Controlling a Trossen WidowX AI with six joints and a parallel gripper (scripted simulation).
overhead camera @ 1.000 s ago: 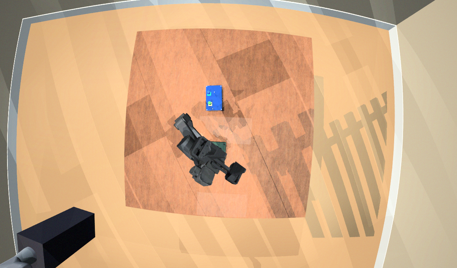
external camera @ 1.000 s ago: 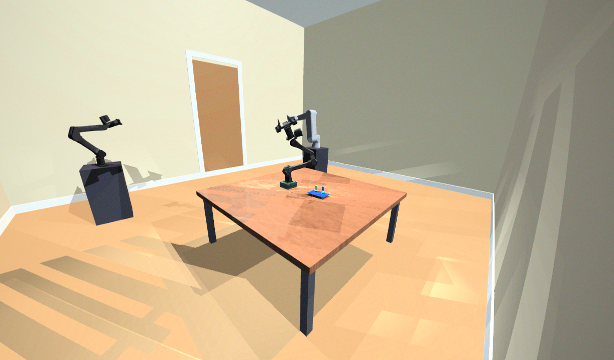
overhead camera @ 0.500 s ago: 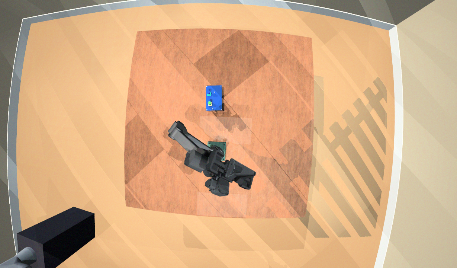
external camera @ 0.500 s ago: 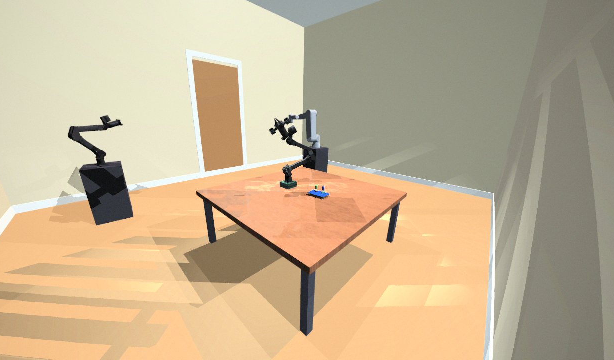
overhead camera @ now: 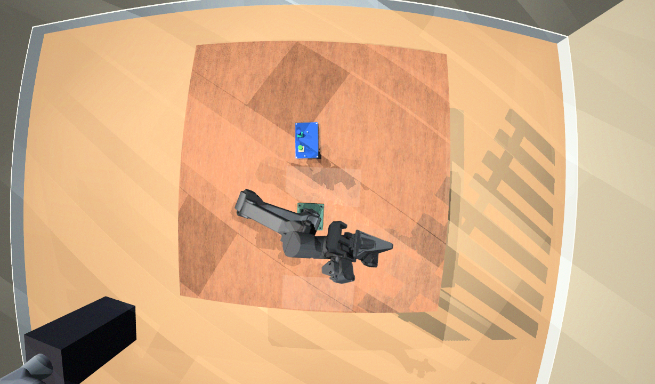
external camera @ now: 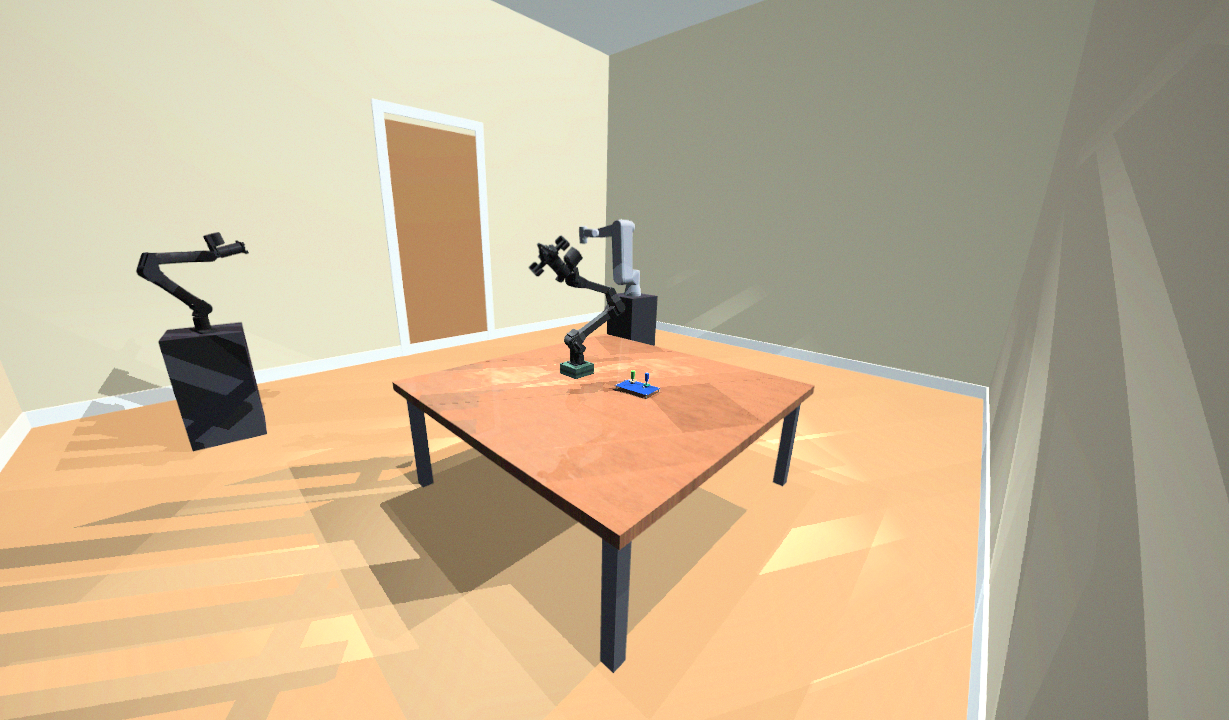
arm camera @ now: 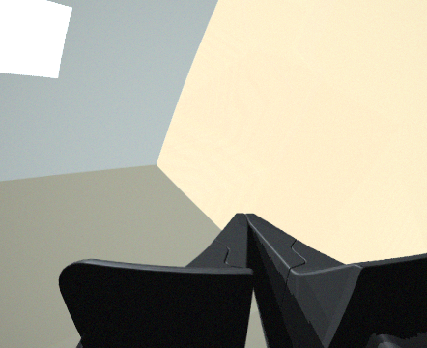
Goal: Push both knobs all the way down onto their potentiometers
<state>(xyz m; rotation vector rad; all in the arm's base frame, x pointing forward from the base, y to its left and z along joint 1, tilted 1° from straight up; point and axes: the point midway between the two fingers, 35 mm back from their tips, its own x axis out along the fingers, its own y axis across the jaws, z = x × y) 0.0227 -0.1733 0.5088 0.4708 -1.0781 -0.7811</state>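
The green knob is 520 mm below my gripper tip, 280 mm to the left of it and 260 mm ahead of it. Also, from my gripper tip: blue knob 520 mm below, 320 mm ahead, 300 mm to the left.
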